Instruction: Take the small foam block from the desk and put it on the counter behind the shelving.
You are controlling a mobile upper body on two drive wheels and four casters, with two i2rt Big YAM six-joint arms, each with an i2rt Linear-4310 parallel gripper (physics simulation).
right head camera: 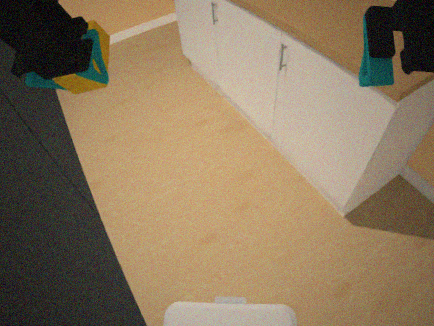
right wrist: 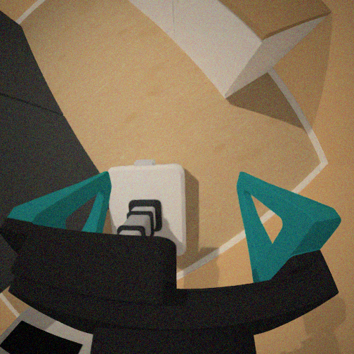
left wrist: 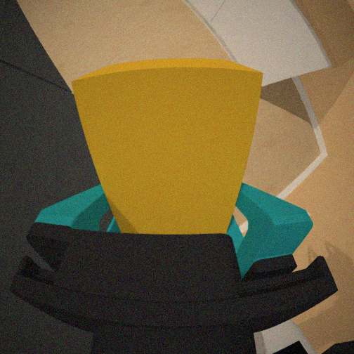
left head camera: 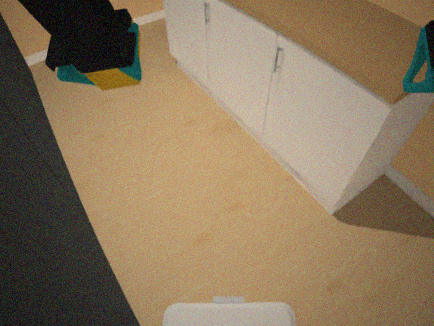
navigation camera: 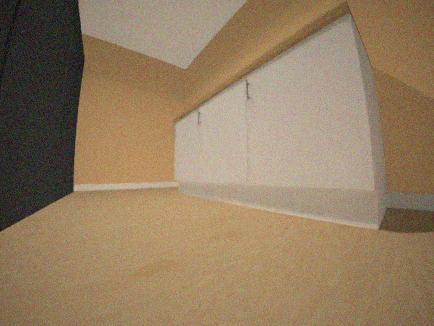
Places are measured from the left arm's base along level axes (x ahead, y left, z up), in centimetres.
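Pixels of known places: left gripper, fingertip midpoint: point(right head camera: 90, 83) point(left head camera: 120, 79); right gripper, fingertip midpoint: point(right head camera: 402, 83).
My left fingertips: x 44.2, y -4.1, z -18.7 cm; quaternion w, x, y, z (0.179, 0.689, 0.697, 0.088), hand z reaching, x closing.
Observation:
For each thing: its top centre in the pictures, then the offset to it from my left fingertips. "*": a spot on its surface instead.
- yellow foam block, middle of its top: point(left head camera: 106, 24) point(right head camera: 71, 31) dx +2.0, dy +0.5, dz +7.8 cm
- tall dark panel, surface spot: point(left head camera: 45, 200) point(right head camera: 49, 198) * dx +8.5, dy +40.4, dz -49.9 cm
The yellow foam block point(left head camera: 114, 79) point(right head camera: 80, 83) point(left wrist: 170, 145) is held between the teal fingers of my left gripper point(left wrist: 173, 177), at the upper left in both head camera views. My right gripper point(right wrist: 173, 178) is open with no object between its fingers; it shows at the right edge in the left head camera view and at the upper right in the right head camera view. The counter point(left head camera: 320, 35) point(right head camera: 320, 32) point(navigation camera: 300, 125) has a brown top and white cabinet doors and stands at the upper right, apart from the block. The desk does not show in a recognisable way.
A tall dark panel point(left head camera: 45, 200) point(right head camera: 50, 200) point(left wrist: 35, 150) point(right wrist: 30, 110) point(navigation camera: 37, 100) stands along the left side. My white base point(left head camera: 230, 315) point(right head camera: 230, 315) point(right wrist: 172, 185) shows at the bottom of the head views. Orange walls with white skirting lie behind and beside the counter.

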